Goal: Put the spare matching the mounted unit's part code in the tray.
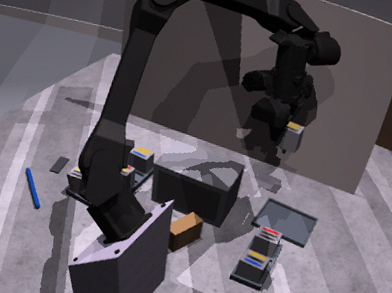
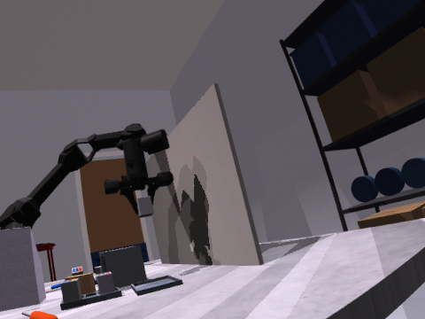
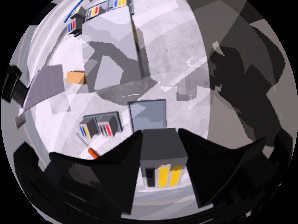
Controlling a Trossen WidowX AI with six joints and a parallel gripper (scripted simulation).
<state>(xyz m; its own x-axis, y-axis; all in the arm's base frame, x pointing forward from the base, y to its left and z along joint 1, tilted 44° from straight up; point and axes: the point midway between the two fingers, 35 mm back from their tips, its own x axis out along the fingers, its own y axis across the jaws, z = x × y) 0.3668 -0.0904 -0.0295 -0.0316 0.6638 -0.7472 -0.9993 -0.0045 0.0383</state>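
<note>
The dark tray is 180 mm below my gripper tip, 80 mm to the right of it and 20 mm behind it. Round my gripper tip: grey unit: 130 mm to the left, 130 mm below, 80 mm behind; then tan box: 200 mm behind, 160 mm below, 80 mm to the left; then tall panel: 160 mm ahead, 140 mm to the left, 40 mm above.
</note>
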